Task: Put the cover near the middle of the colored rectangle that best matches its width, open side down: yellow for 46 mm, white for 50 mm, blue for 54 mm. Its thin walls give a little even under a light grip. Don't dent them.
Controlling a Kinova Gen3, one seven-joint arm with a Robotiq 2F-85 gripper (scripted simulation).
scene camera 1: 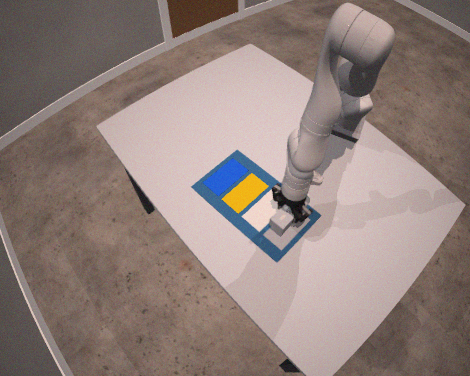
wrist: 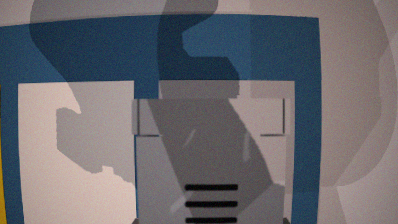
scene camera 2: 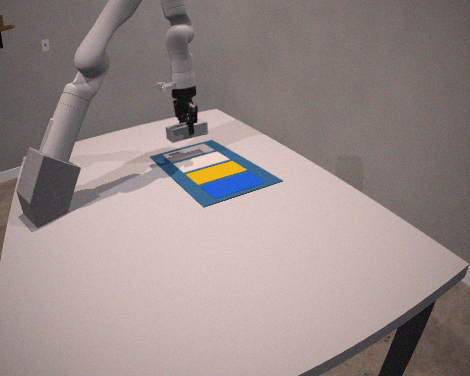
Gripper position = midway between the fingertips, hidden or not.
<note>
In view: the gripper (scene camera 2: 187, 133), a cover (wrist: 210, 156) and a dark blue mat (scene camera 1: 237, 220).
The dark blue mat is seen too in the wrist view (wrist: 145, 49).
</note>
